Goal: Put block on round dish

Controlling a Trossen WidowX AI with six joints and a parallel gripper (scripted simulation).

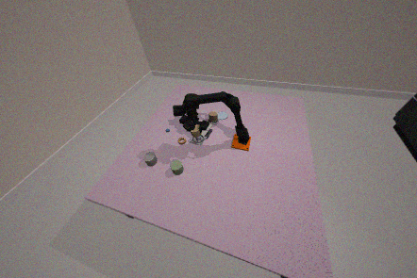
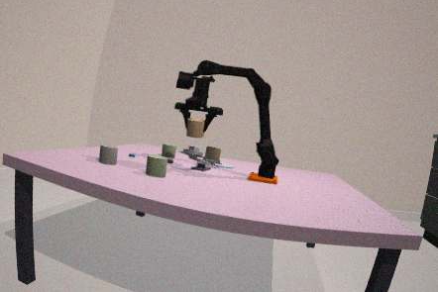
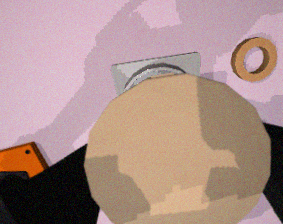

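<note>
My gripper tip is now 2 cm to the right of the cup and 1 cm below it. The rest, counted from my gripper tip: balance: 1 cm ahead, 14 cm to the right, 13 cm below; grey cylinder: 23 cm ahead, 24 cm to the left, 13 cm below; grey block: 1 cm to the right, 8 cm below.
</note>
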